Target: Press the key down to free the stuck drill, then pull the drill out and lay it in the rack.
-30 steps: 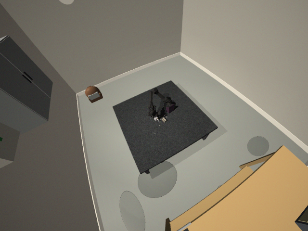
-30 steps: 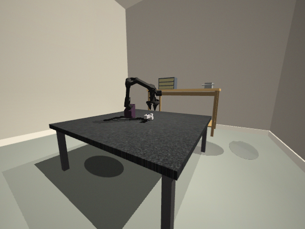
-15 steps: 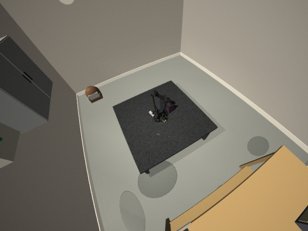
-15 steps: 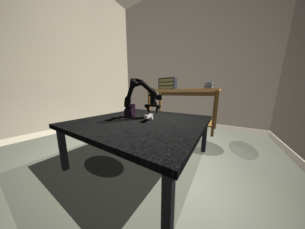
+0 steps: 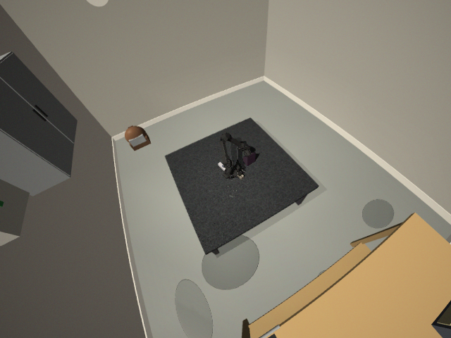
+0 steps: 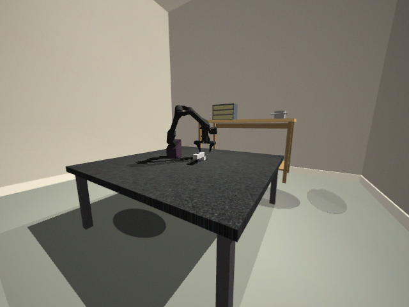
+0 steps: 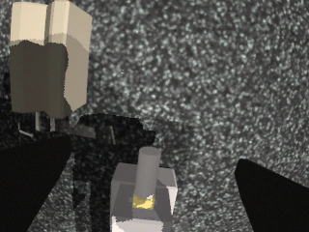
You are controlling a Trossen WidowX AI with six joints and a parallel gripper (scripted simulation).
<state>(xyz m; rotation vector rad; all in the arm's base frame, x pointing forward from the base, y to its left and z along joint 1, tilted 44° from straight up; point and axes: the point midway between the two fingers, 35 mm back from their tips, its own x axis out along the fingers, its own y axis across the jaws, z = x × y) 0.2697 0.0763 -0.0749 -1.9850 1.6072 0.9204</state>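
Right now my gripper tip is 1 cm short of the drill, 7 cm to the left of it and 1 cm above it.
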